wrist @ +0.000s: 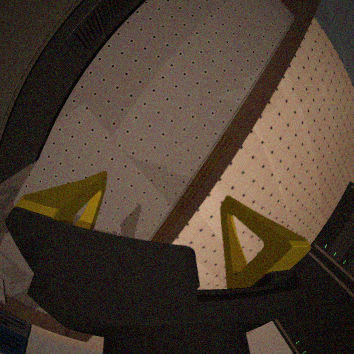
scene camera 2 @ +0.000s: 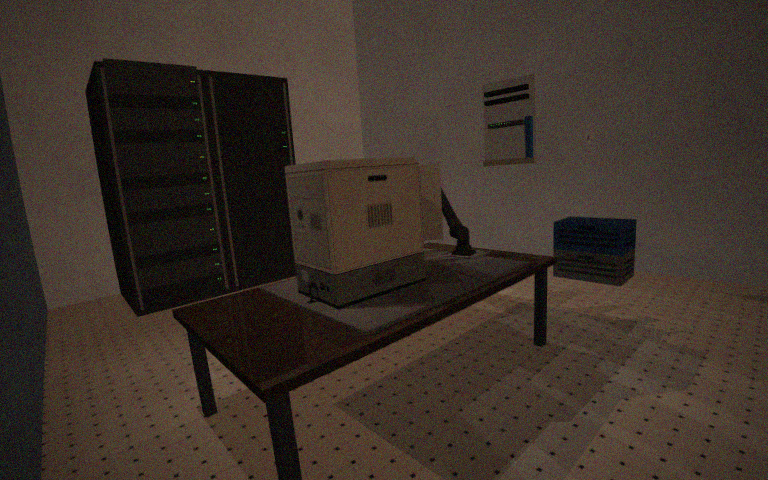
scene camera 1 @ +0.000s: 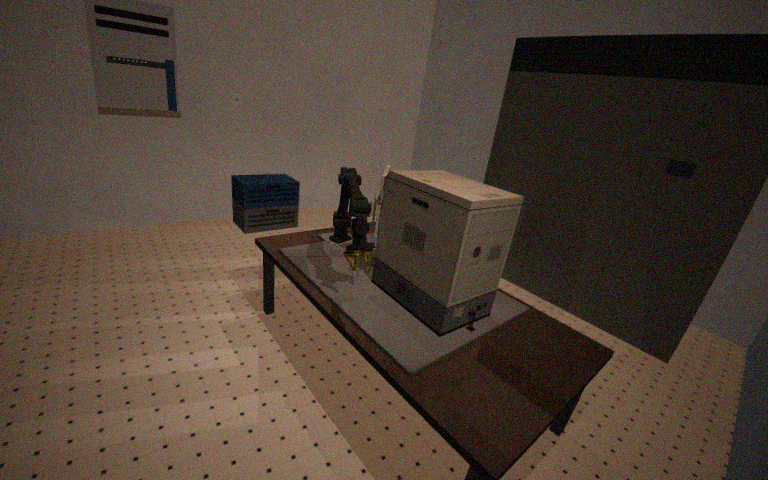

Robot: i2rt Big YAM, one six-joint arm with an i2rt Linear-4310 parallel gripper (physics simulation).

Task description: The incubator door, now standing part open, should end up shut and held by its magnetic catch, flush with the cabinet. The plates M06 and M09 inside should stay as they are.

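Places are measured from the arm's base along level axes (x right, y ahead, z up), in millimetres.
Pixels of known places: gripper, between the fingertips: (wrist: 167, 190) (scene camera 1: 361, 267); arm's base, origin of its link: (scene camera 2: 463, 253) (scene camera 1: 340, 239).
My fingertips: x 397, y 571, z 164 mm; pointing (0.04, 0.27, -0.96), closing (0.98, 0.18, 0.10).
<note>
Ahead of a thing's pixels: the offset from my fingertips to its top centre. "*": to the spot under its first point. Level surfaces: height alone.
The cream incubator (scene camera 1: 416, 254) (scene camera 2: 351, 226) stands on a dark grey base (scene camera 1: 404, 288) (scene camera 2: 373, 277) (wrist: 50, 75). Its door @[* dy -249, dx -398, dz +161 mm] (scene camera 2: 431, 203) stands out from the cabinet's far end, part open; in scene camera 1 a thin pale edge of the door (scene camera 1: 386, 172) shows. Plates M06 and M09 are hidden inside the cabinet. My gripper (scene camera 1: 361, 266) (wrist: 167, 190) is open and empty, its yellow fingers wide apart. It points down low over the grey perforated mat, close beside the cabinet's door end on the long side facing scene camera 1. In scene camera 2 the gripper is hidden behind the incubator.
The grey mat @[dz -163 mm] (scene camera 1: 396, 339) (scene camera 2: 362, 322) (wrist: 165, 100) lies on the brown wooden table @[dz -176 mm] (scene camera 1: 543, 362) (scene camera 2: 254, 339) (wrist: 235, 135). A small dark item @[* dy +416, dx -269, dz -151 mm] (scene camera 1: 471, 321) (scene camera 2: 312, 293) is by the base's near end. Crates (scene camera 1: 266, 198) (scene camera 2: 594, 243) stand beyond the table. A server rack (scene camera 2: 104, 169) stands behind.
</note>
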